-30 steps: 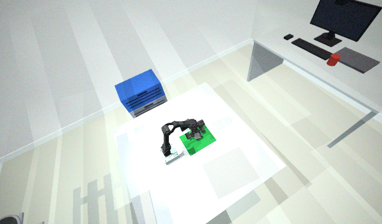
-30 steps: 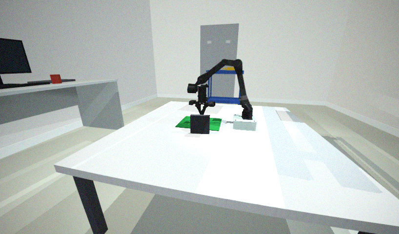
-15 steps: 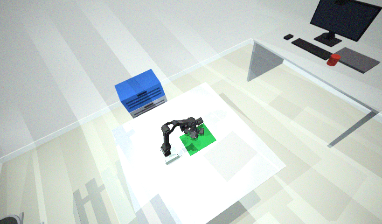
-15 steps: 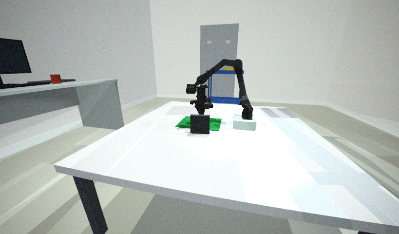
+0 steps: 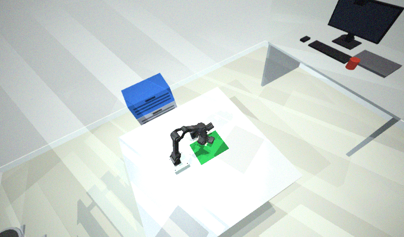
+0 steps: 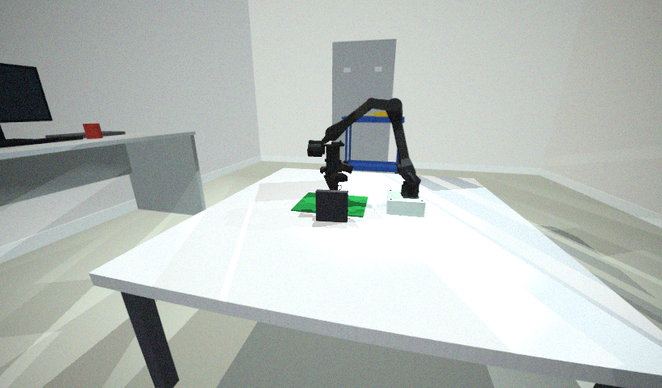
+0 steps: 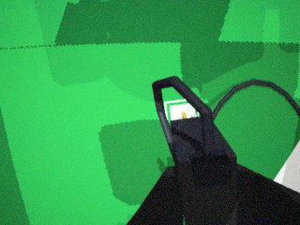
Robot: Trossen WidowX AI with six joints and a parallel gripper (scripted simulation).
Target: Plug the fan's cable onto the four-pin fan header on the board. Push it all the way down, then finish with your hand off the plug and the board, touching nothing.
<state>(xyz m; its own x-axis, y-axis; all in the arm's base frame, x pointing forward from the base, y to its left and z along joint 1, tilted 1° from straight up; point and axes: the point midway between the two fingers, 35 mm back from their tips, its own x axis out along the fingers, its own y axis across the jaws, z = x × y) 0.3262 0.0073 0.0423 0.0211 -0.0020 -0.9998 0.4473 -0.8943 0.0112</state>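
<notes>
Now: gripper tip 6 cm above the four-pin fan header. Round my gripper tip: green board 8 cm below, 4 cm to the right, 1 cm ahead; then black fan 14 cm to the left, 1 cm behind; then dark grey plug 1 cm behind, 1 cm above.
</notes>
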